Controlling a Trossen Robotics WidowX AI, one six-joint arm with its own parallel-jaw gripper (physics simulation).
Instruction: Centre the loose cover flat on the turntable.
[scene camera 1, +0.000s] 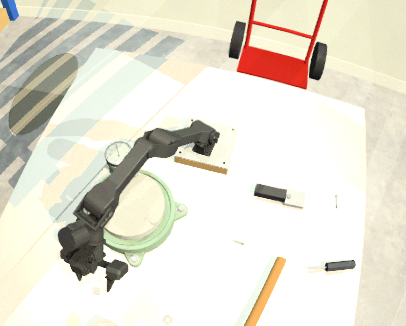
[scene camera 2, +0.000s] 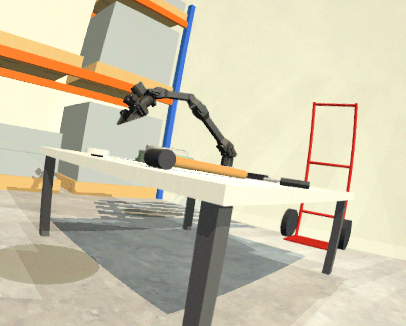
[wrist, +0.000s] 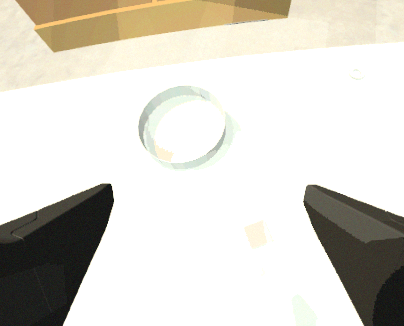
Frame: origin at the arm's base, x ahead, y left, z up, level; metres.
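Where they show: gripper, fingertip midpoint: (scene camera 1: 94, 286) (scene camera 2: 121, 122) (wrist: 210, 193); arm's base, origin of the base link: (scene camera 1: 203, 147).
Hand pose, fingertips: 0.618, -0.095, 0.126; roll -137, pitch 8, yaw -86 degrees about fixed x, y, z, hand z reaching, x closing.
Each offset is from my fingertips to the top centre of the thing, as dx, dy, dz. "spot": to the spot under its first point.
The loose cover {+0.119, +0.054, -0.135} (wrist: 184, 90) (scene camera 2: 97, 151), a shallow pale round piece with a thin rim, lies on the table towards the far edge in the wrist view. The turntable (scene camera 1: 142, 207) (scene camera 2: 142, 152) is a round green base with a beige disc. It stands under the arm in scene camera 1 and is partly hidden by it; it does not show in the wrist view. My gripper (scene camera 1: 94, 283) (scene camera 2: 122, 121) (wrist: 210, 193) is open and empty, high above the table. In the wrist view the cover lies beyond the fingertips, left of the middle between them.
A small beige block {-0.004, -0.038, -0.164} (wrist: 256, 235) (scene camera 1: 96, 289) and a small ring (wrist: 356, 74) (scene camera 1: 167, 319) lie near the cover. A dial gauge {spot: -0.450, -0.149, -0.064} (scene camera 1: 118, 152) stands behind the turntable. A mallet {-0.125, +0.451, -0.105} (scene camera 1: 266, 290) (scene camera 2: 160, 158), a black-handled scraper {-0.552, +0.405, -0.137} (scene camera 1: 270, 192) and a screwdriver {-0.354, +0.657, -0.138} (scene camera 1: 340, 265) lie to the right.
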